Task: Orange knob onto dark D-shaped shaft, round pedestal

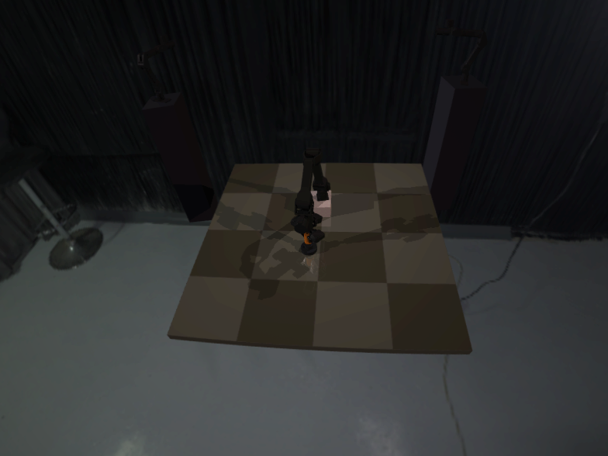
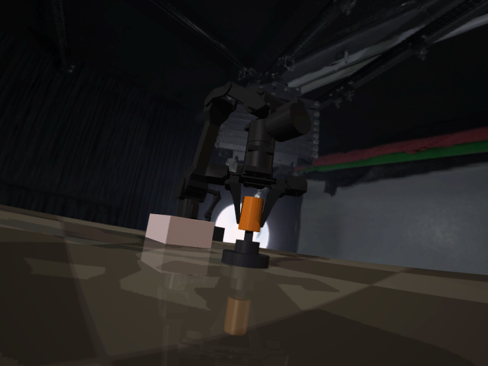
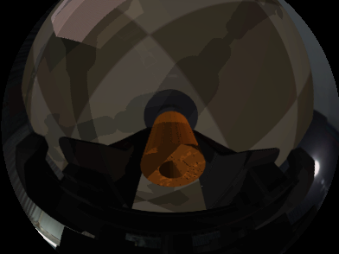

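My gripper tip is now 20 mm below the orange knob. Round my gripper tip: dark pedestal (40 mm below).
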